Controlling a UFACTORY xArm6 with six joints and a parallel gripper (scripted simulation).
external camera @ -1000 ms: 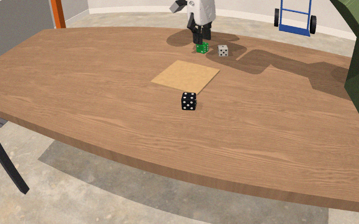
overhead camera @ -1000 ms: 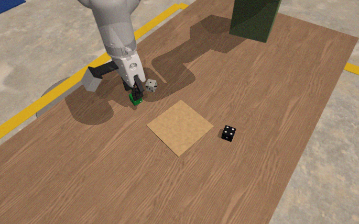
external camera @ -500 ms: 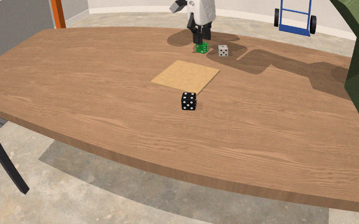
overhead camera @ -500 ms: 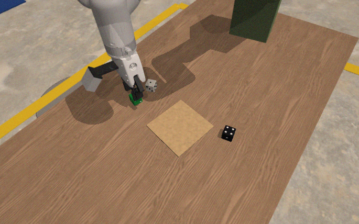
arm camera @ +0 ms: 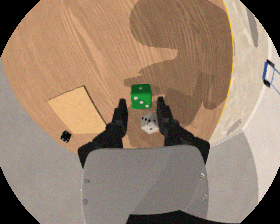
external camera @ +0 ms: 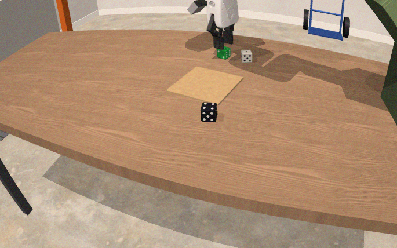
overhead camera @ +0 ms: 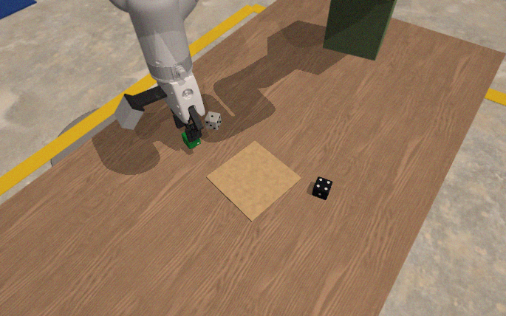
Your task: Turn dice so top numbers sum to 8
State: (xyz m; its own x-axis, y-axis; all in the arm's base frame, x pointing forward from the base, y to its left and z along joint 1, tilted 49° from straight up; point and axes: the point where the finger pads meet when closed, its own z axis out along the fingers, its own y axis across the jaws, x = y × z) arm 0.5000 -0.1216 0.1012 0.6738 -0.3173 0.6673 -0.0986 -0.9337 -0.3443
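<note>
Right now the green die is 40 mm below my hand. Round my hand: tan mat 30 mm behind, 170 mm to the left, 50 mm below; then white die 70 mm behind, 10 mm to the right, 40 mm below; then black die 100 mm behind, 290 mm to the left, 40 mm below.
</note>
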